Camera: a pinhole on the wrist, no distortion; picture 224 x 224 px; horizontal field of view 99.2 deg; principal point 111.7 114.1 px. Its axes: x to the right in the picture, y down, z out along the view. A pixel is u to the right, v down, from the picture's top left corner.
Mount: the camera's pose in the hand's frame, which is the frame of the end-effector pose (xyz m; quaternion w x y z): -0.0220 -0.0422 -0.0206 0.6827 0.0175 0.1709 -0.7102
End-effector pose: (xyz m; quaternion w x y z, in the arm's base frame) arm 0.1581 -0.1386 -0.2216 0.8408 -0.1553 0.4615 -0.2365
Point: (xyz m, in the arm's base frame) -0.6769 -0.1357 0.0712
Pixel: behind the camera
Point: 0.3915 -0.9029 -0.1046
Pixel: 205.4 192.5
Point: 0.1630 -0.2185 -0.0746
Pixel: 170.1 66.1
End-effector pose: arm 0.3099 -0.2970 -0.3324 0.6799 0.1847 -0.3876 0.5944
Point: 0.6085 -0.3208 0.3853
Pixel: 150.9 185.2
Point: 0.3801 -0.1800 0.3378
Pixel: 112.9 215.7
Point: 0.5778 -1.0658 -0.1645
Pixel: 156.3 36.5
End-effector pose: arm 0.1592 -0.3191 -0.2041 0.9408 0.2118 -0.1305 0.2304
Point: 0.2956 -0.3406 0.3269
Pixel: 56.3 154.2
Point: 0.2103 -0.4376 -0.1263
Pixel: 119.0 125.1
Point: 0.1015 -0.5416 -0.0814
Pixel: 114.9 64.1
